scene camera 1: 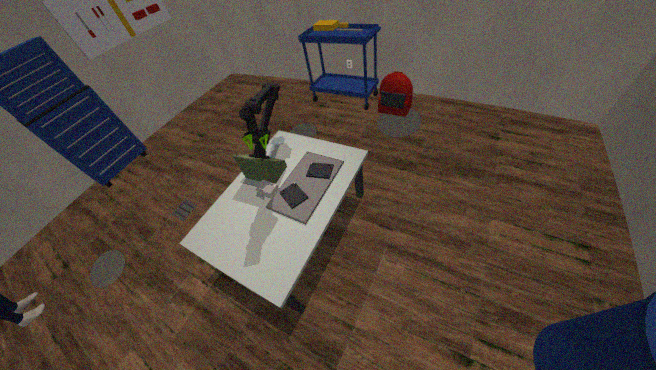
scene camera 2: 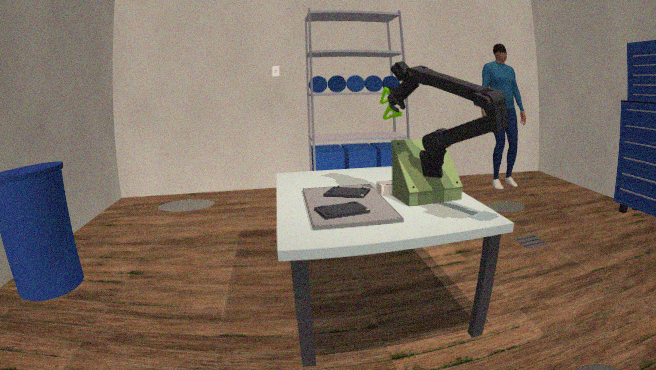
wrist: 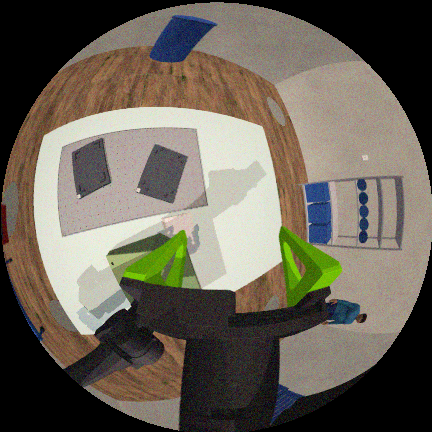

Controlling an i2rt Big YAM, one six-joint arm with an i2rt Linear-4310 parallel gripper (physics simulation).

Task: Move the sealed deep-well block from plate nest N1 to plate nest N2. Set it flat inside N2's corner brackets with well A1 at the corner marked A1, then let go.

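Pixels of known places: gripper, fingertip midpoint: [scene camera 1: 258, 149] [scene camera 2: 382, 111] [wrist: 232, 232]; arm's base, link origin: [scene camera 1: 259, 157] [scene camera 2: 430, 165].
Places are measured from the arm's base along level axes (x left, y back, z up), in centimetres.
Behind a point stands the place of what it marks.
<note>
Two dark plate nests with corner brackets lie on the grey board [scene camera 1: 305, 212] @(y -46.9, x -18.7, z -12.3 cm) [scene camera 2: 380, 217] @(y -26.6, x 23.5, z -12.3 cm) [wrist: 125, 145] @(y -43.5, x 0.9, z -12.3 cm): one [scene camera 1: 320, 170] @(y -39.1, x 13.1, z -11.2 cm) [scene camera 2: 342, 210] @(y -38.4, x 16.1, z -11.1 cm) [wrist: 91, 167] @(y -37.4, x 12.2, z -11.1 cm) at the left in the wrist view, the other [scene camera 1: 293, 195] @(y -33.6, x -11.7, z -11.1 cm) [scene camera 2: 347, 192] @(y -33.3, x -8.3, z -11.1 cm) [wrist: 162, 173] @(y -32.3, x -10.9, z -11.1 cm), turned, at the right. Each shows a small white corner spot in the wrist view. I cannot read which is N1 or N2, and neither visibly bears a tall block. A pale pinkish box [scene camera 1: 268, 190] @(y -16.7, x -15.9, z -9.4 cm) [scene camera 2: 384, 188] @(y -17.7, x -9.4, z -10.8 cm) [wrist: 175, 221] @(y -17.5, x -12.6, z -9.4 cm) stands off the board; I cannot tell if it is the sealed block. My gripper [scene camera 1: 256, 140] @(y -17.8, x -8.9, z 21.4 cm) [scene camera 2: 385, 104] @(y -17.8, x -8.9, z 21.4 cm) [wrist: 232, 232] @(y -17.8, x -8.9, z 21.4 cm) is open and empty, high above the table.
The arm's green mount [scene camera 1: 262, 169] @(y -10.8, x -8.8, z 1.2 cm) [scene camera 2: 417, 180] @(y -7.8, x 5.8, z -4.6 cm) stands on the white table [scene camera 1: 215, 235] @(y -2.7, x -55.9, z -13.6 cm) [scene camera 2: 295, 240] @(y -55.0, x 36.0, z -13.6 cm) [wrist: 235, 150] @(y -43.1, x -43.7, z -13.6 cm), close to the pale box. A blue bin [scene camera 2: 40, 230] [wrist: 181, 40], shelf rack [scene camera 2: 308, 125] and person [scene camera 2: 501, 85] [wrist: 345, 312] are away from the table.
</note>
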